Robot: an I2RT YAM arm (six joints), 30 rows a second.
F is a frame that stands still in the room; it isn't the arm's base.
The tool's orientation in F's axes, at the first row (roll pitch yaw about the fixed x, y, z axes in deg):
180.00, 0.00, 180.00
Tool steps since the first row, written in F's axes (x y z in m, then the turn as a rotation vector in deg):
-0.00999, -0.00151, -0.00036, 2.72, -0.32, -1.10
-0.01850, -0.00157, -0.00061, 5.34, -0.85, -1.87
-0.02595, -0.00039, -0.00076, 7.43, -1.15, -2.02
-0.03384, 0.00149, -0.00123, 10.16, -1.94, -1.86
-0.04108, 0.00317, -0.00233, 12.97, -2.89, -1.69
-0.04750, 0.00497, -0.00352, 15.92, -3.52, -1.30
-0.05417, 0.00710, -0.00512, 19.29, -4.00, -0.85
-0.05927, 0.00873, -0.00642, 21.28, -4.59, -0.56
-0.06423, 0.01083, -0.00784, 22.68, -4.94, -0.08
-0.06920, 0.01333, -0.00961, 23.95, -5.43, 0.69
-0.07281, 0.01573, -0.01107, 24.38, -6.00, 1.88
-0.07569, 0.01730, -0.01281, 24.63, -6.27, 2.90
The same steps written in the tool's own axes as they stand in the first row. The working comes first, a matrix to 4 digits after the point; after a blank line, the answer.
The tool's axes in the first row as the columns of a matrix, in F's axes (used below as rounded here):
-1.0000, 0.0000, 0.0000
0.0000, 1.0000, 0.0000
0.0000, 0.0000, -1.0000

0.00999, -0.00151, 0.00036, -2.72, -0.32, 1.10
0.01850, -0.00157, 0.00061, -5.34, -0.85, 1.87
0.02595, -0.00039, 0.00076, -7.43, -1.15, 2.02
0.03384, 0.00149, 0.00123, -10.16, -1.94, 1.86
0.04108, 0.00317, 0.00233, -12.97, -2.89, 1.69
0.04750, 0.00497, 0.00352, -15.92, -3.52, 1.30
0.05417, 0.00710, 0.00512, -19.29, -4.00, 0.85
0.05927, 0.00873, 0.00642, -21.28, -4.59, 0.56
0.06423, 0.01083, 0.00784, -22.68, -4.94, 0.08
0.06920, 0.01333, 0.00961, -23.95, -5.43, -0.69
0.07281, 0.01573, 0.01107, -24.38, -6.00, -1.88
0.07569, 0.01730, 0.01281, -24.63, -6.27, -2.90

